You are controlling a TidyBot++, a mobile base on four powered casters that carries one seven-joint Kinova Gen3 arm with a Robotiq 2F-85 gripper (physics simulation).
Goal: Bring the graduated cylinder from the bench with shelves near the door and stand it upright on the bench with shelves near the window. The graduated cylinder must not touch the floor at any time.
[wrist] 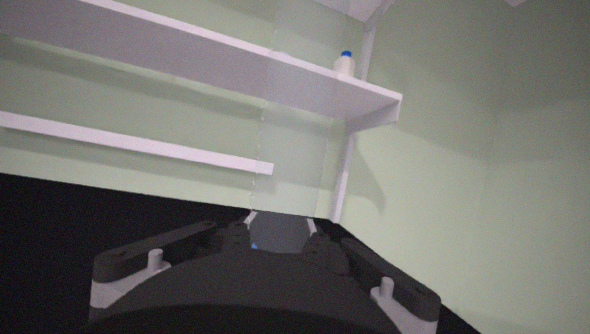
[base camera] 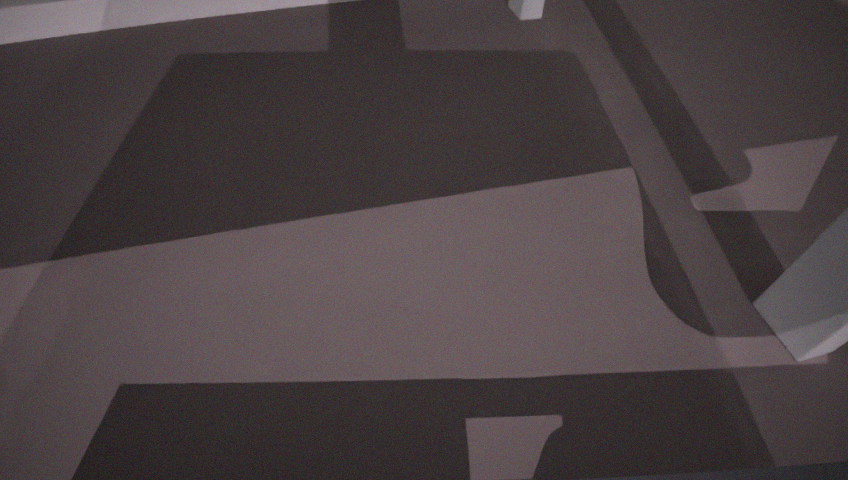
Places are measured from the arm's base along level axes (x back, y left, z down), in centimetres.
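Pixels of known places: gripper, fingertip midpoint: (wrist: pixel 280 225).
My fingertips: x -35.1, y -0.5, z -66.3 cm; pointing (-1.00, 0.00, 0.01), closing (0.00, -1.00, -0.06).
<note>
Behind a point stands the place of what it marks.
The graduated cylinder (wrist: pixel 295 145) @(x -28.1, y -0.3, z -72.9 cm) is a clear, faintly marked tube in the wrist view, running from between the fingertips up past the shelf. My gripper (wrist: pixel 280 225) @(x -35.1, y -0.5, z -66.3 cm) is shut on it. The black bench top (wrist: pixel 65 215) @(x -57.3, y 45.8, z -51.7 cm) lies behind and below the fingers. The cylinder's lower end is hidden by the gripper, so I cannot tell whether it touches the bench. A small blue spot shows at the cylinder's lower left, between the fingers. The gripper and cylinder do not show in the base camera view.
A white shelf (wrist: pixel 200 62) @(x -69.7, y 30.2, z -95.5 cm) crosses above the bench, with a white bottle (wrist: pixel 344 66) @(x -79.1, y -11.8, z -108.3 cm) with a blue cap near its right end. A lower white rail (wrist: pixel 135 143) @(x -78.9, y 51.9, z -69.1 cm) ends behind the cylinder. A shelf upright (wrist: pixel 343 177) @(x -93.0, y -22.9, z -71.1 cm) stands right. In the base view, a pale leg (base camera: pixel 812 291) @(x -28.5, y -30.9, z 33.8 cm) stands right on the shadowed floor (base camera: pixel 357 285) @(x -34.2, y 5.4, z 39.7 cm).
</note>
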